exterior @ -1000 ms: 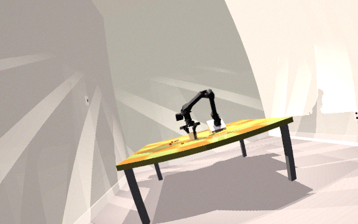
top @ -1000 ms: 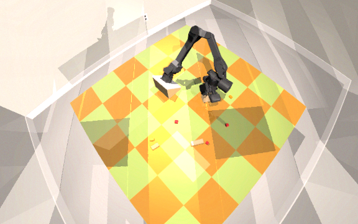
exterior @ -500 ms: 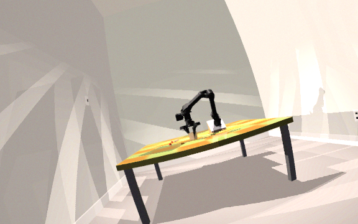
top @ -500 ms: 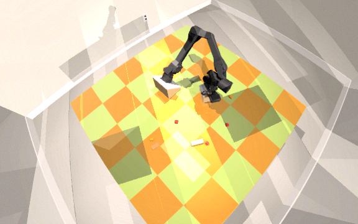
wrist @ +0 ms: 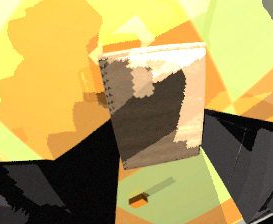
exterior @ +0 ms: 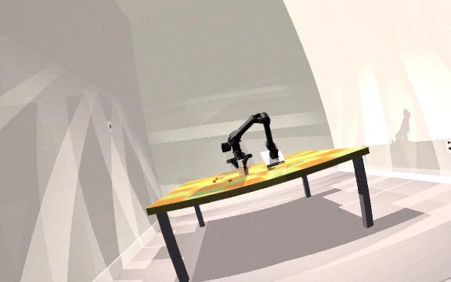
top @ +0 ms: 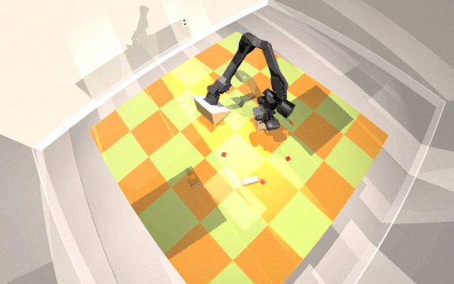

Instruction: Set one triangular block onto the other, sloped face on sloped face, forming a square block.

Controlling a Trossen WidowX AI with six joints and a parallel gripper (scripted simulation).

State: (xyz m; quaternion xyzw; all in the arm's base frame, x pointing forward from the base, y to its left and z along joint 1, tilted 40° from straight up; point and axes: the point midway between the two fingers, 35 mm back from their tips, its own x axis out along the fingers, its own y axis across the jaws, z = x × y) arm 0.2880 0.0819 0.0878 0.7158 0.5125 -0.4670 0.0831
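My gripper tip is 1 cm below the tan triangular block. Round my gripper tip: flat tan piece: 48 cm to the right, 4 cm below, 4 cm behind.
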